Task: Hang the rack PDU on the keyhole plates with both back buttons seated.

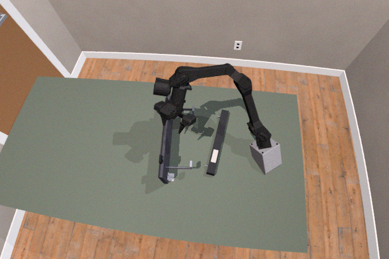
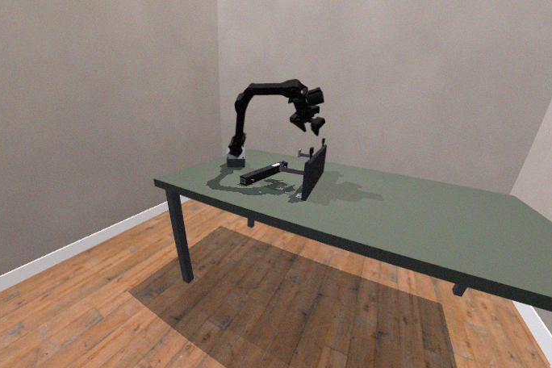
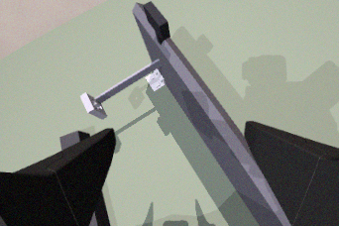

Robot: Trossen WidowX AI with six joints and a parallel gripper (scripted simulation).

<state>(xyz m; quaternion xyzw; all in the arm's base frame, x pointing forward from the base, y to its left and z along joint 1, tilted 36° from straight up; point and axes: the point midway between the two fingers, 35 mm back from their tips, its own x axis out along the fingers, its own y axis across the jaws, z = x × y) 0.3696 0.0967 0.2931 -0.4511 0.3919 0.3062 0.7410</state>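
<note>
Right now the rack PDU is 250 mm below my hand, 220 mm behind it and 10 mm to the right of it. Also, from my hand: dark mounting panel 200 mm below, 60 mm ahead, 10 mm to the right.
</note>
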